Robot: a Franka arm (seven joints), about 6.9 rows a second.
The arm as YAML. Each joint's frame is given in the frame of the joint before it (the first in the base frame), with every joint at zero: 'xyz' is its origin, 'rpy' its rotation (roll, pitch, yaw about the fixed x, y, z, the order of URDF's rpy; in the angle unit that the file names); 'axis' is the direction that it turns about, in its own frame. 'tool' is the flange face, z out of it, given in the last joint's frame.
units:
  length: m
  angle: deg
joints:
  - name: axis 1
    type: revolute
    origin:
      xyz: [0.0, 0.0, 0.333]
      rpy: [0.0, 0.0, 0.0]
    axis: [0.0, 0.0, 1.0]
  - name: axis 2
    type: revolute
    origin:
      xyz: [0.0, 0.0, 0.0]
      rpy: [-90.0, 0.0, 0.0]
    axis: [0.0, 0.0, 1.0]
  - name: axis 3
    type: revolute
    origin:
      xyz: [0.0, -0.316, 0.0]
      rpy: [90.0, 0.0, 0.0]
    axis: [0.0, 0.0, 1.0]
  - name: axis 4
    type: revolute
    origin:
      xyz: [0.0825, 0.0, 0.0]
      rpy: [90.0, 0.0, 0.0]
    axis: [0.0, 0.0, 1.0]
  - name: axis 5
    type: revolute
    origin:
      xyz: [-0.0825, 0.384, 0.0]
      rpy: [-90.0, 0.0, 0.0]
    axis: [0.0, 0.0, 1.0]
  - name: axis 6
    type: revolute
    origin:
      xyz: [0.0, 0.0, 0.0]
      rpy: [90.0, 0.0, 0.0]
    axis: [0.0, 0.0, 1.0]
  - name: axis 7
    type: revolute
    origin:
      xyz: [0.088, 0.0, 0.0]
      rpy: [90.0, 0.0, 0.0]
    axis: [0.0, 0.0, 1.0]
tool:
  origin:
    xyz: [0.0, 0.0, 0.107]
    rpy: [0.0, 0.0, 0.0]
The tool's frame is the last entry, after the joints.
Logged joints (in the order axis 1, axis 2, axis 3, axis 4, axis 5, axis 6, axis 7), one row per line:
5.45, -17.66, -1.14, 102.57, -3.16, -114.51, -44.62
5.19, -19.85, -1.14, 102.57, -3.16, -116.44, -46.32
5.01, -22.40, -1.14, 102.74, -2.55, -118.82, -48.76
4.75, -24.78, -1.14, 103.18, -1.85, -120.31, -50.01
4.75, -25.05, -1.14, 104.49, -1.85, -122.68, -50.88
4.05, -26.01, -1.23, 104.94, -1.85, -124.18, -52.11
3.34, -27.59, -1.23, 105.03, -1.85, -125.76, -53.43
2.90, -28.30, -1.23, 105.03, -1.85, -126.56, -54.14
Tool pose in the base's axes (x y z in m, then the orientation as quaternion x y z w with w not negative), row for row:
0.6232, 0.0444, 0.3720, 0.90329, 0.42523, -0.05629, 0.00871
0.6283, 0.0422, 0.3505, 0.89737, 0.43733, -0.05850, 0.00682
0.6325, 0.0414, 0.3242, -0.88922, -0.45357, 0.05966, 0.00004
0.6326, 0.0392, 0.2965, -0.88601, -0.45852, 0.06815, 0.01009
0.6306, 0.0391, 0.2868, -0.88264, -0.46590, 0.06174, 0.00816
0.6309, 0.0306, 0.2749, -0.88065, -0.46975, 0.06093, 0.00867
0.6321, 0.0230, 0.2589, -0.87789, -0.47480, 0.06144, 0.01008
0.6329, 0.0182, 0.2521, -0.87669, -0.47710, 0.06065, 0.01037
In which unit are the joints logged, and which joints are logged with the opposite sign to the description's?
The joints are logged in degrees. Opposite sign: axis 2, axis 4, axis 6.
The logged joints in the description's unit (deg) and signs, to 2 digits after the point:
5.45, 17.66, -1.14, -102.57, -3.16, 114.51, -44.62
5.19, 19.85, -1.14, -102.57, -3.16, 116.44, -46.32
5.01, 22.40, -1.14, -102.74, -2.55, 118.82, -48.76
4.75, 24.78, -1.14, -103.18, -1.85, 120.31, -50.01
4.75, 25.05, -1.14, -104.49, -1.85, 122.68, -50.88
4.05, 26.01, -1.23, -104.94, -1.85, 124.18, -52.11
3.34, 27.59, -1.23, -105.03, -1.85, 125.76, -53.43
2.90, 28.30, -1.23, -105.03, -1.85, 126.56, -54.14

